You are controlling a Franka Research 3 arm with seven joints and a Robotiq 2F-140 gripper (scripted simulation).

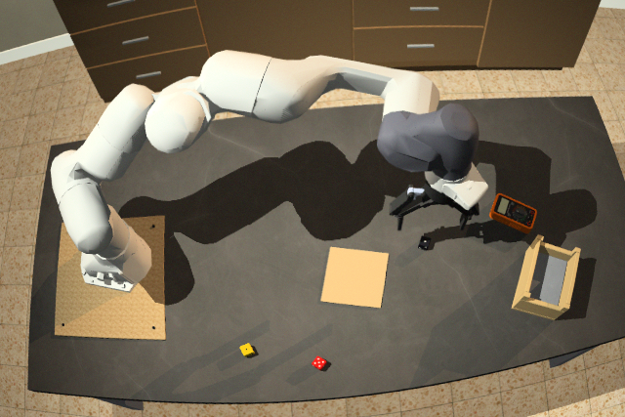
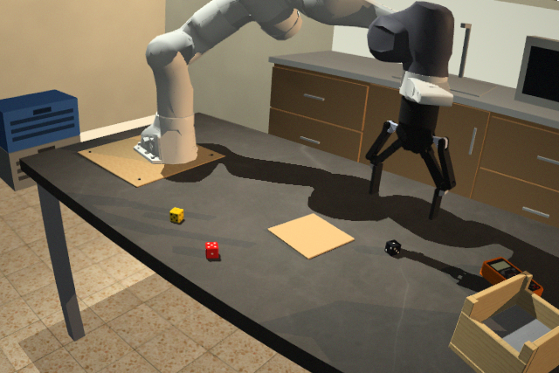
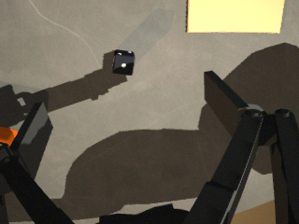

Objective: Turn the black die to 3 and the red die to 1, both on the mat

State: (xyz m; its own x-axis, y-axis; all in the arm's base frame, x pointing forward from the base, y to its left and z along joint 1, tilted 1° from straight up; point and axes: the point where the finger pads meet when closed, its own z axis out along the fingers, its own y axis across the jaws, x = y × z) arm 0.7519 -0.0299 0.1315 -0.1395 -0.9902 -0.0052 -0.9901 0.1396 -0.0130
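The black die is 120 mm below my hand. Round my hand: wooden box 300 mm ahead, 170 mm to the right, 80 mm below; tan mat 180 mm behind, 130 mm below, 60 mm to the right; orange multimeter 260 mm ahead, 110 mm below, 40 mm to the left.
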